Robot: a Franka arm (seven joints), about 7 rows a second.
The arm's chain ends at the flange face. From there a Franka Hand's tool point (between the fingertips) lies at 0.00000 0.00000 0.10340 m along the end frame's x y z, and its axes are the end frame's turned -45 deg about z.
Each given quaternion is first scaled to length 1.
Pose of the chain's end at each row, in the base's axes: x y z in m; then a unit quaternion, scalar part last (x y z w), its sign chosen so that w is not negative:
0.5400 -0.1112 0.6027 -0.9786 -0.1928 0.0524 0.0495
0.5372 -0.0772 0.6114 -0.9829 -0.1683 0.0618 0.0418
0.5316 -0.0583 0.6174 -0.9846 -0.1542 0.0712 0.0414
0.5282 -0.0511 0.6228 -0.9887 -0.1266 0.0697 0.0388
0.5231 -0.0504 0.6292 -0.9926 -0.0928 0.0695 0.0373
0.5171 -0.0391 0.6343 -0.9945 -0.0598 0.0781 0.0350
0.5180 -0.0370 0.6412 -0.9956 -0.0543 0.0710 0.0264
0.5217 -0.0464 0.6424 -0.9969 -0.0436 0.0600 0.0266
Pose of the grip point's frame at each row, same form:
0.5274 -0.1033 0.5004 -0.8303 -0.5526 0.0295 0.0658
0.5232 -0.0709 0.5092 -0.8437 -0.5316 0.0411 0.0623
0.5158 -0.0521 0.5154 -0.8506 -0.5193 0.0499 0.0655
0.5129 -0.0450 0.5207 -0.8650 -0.4953 0.0495 0.0625
0.5081 -0.0441 0.5271 -0.8815 -0.4656 0.0499 0.0611
0.5006 -0.0329 0.5324 -0.8959 -0.4358 0.0588 0.0622
0.5031 -0.0324 0.5390 -0.8991 -0.4312 0.0555 0.0516
0.5091 -0.0415 0.5399 -0.9043 -0.4218 0.0453 0.0475

